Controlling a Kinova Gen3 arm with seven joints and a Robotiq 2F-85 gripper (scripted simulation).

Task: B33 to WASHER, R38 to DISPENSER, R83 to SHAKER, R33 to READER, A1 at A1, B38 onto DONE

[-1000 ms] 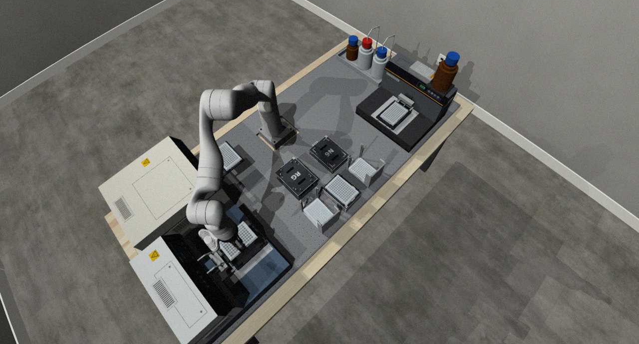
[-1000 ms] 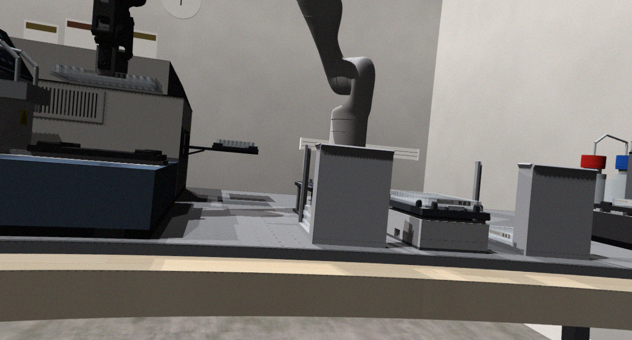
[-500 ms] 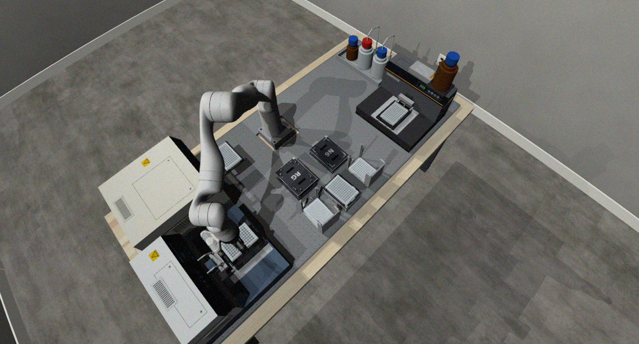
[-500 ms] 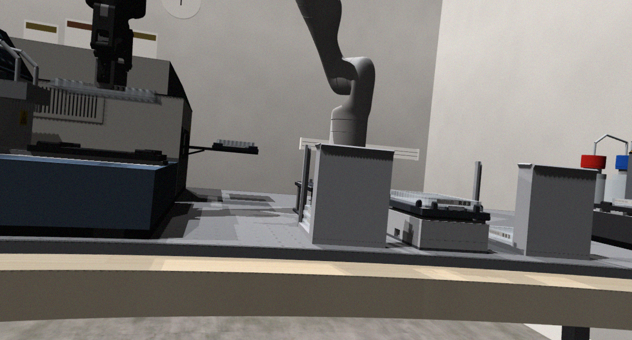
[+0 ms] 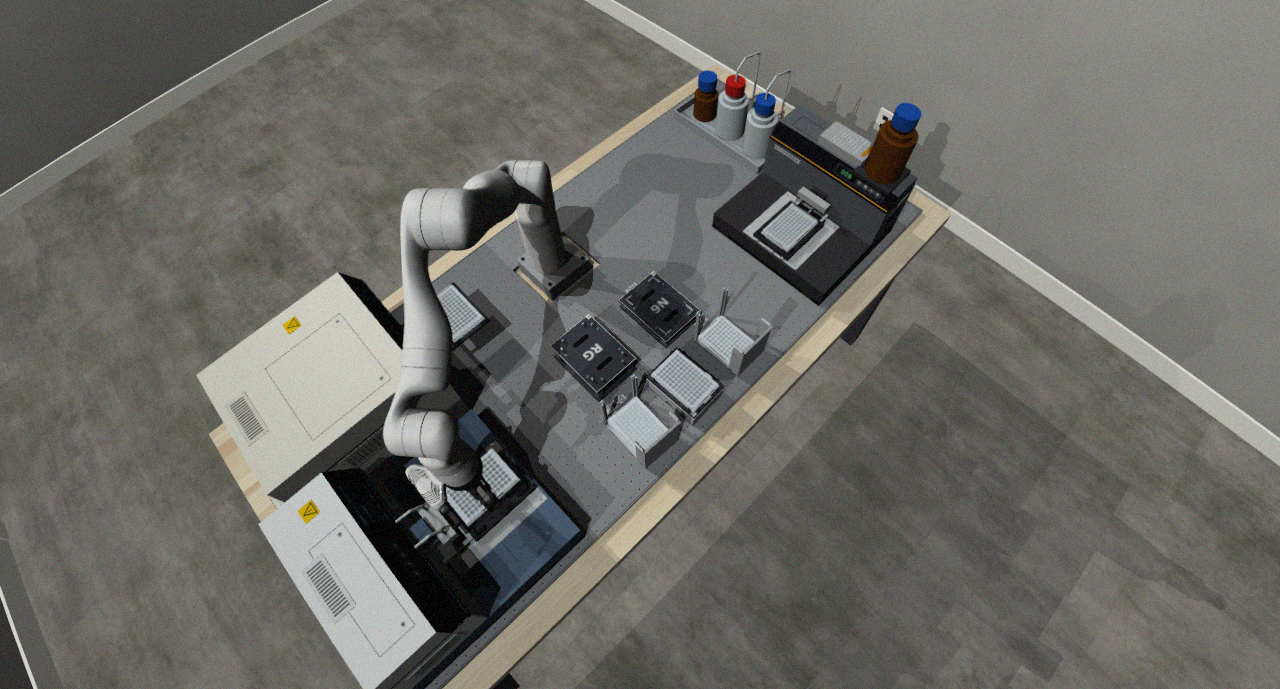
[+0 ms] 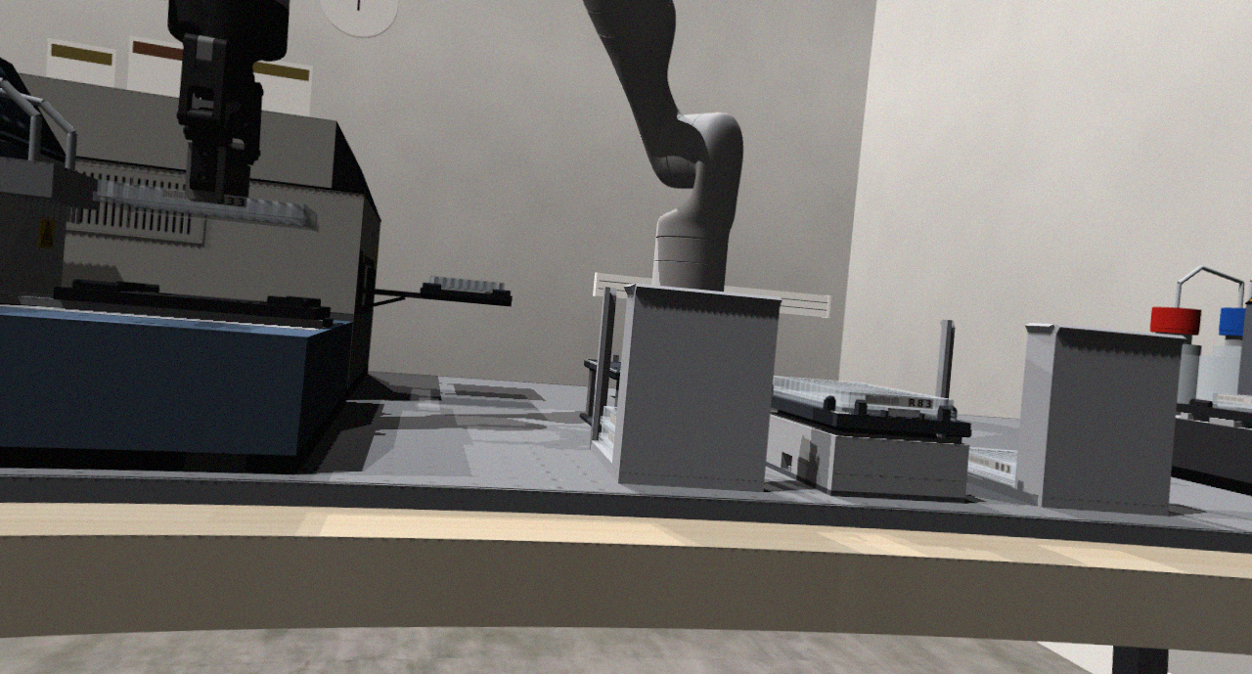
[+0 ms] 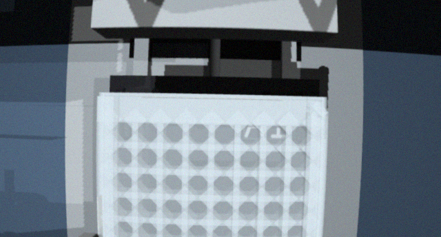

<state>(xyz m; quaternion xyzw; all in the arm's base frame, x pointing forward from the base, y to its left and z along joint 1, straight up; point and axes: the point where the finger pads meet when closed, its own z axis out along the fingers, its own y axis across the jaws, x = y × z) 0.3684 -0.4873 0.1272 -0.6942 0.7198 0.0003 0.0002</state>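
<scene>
The washer manifold lies 10 cm to the right of my hand and 1 cm below it. The rest, counted from my hand: RG nest: 37 cm to the left, 11 cm below, 9 cm behind; plate B38: 33 cm to the left, 14 cm below, 11 cm ahead; plate B33: 1 cm below.
</scene>
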